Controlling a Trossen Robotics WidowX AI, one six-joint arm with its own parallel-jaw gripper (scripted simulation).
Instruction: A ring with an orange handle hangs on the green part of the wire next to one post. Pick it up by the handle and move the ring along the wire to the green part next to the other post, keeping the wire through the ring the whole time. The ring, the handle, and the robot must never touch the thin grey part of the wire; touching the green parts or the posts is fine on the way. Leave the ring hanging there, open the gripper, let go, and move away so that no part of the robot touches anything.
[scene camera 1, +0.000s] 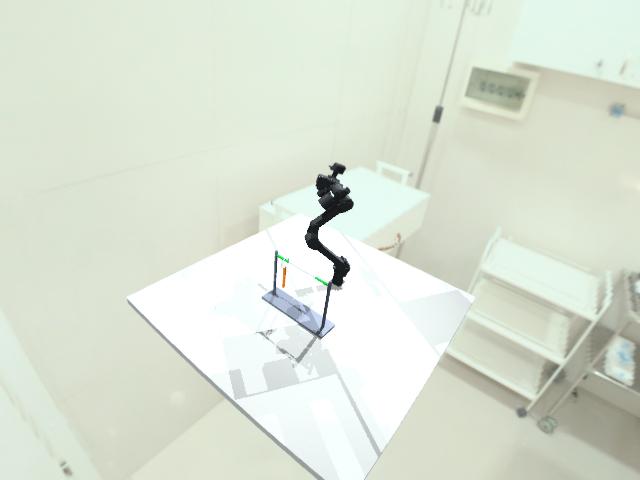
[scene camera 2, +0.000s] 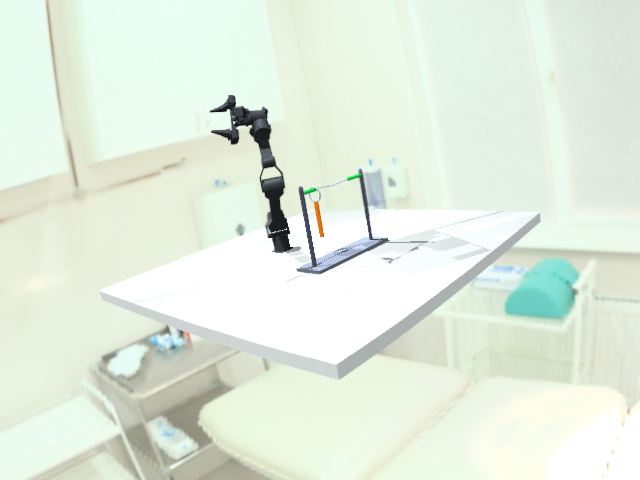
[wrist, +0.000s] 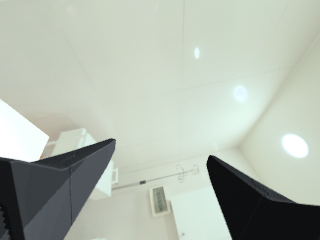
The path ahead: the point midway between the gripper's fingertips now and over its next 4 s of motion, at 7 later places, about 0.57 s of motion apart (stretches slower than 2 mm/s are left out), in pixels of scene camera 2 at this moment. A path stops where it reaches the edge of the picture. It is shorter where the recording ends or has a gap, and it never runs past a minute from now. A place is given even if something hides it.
The gripper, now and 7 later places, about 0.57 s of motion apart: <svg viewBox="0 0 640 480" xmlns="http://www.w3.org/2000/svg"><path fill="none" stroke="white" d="M210 121L210 120L235 120L276 123L318 134L343 156L340 192L312 234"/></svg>
